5 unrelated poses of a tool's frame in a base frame.
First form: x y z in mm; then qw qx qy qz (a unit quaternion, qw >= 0).
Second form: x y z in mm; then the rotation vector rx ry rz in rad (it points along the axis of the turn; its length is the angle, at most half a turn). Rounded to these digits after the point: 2 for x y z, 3 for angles.
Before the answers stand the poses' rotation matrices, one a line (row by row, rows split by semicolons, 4 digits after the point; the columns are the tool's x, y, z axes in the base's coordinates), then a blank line. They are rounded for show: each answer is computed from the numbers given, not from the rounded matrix.
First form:
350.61 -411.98 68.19 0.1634 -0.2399 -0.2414 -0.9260
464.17 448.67 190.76 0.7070 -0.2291 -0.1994 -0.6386
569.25 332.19 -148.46 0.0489 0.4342 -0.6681 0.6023
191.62 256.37 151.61 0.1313 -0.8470 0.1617 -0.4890
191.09 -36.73 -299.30 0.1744 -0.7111 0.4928 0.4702
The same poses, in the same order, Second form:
-0.8315 0.4184 0.3654; -0.1868 -0.8301 0.5255; 0.5232 0.3687 0.7683
0.1048 0.9944 0.0107; -0.8117 0.0793 0.5787; 0.5746 -0.0693 0.8155
-0.6182 -0.6391 0.4577; -0.5213 -0.1025 -0.8472; 0.5884 -0.7623 -0.2697
0.4694 -0.1455 0.8709; -0.4024 -0.9132 0.0643; 0.7860 -0.3806 -0.4872
0.0721 -0.8648 -0.4968; -0.5368 -0.4535 0.7114; -0.8406 0.2154 -0.4970

350.61 -411.98 68.19 -0.684 -0.688 -2.641
464.17 448.67 190.76 -0.509 -0.443 -1.419
569.25 332.19 -148.46 1.323 -2.036 1.835
191.62 256.37 151.61 -2.459 0.469 -1.420
191.09 -36.73 -299.30 -2.016 1.397 1.333

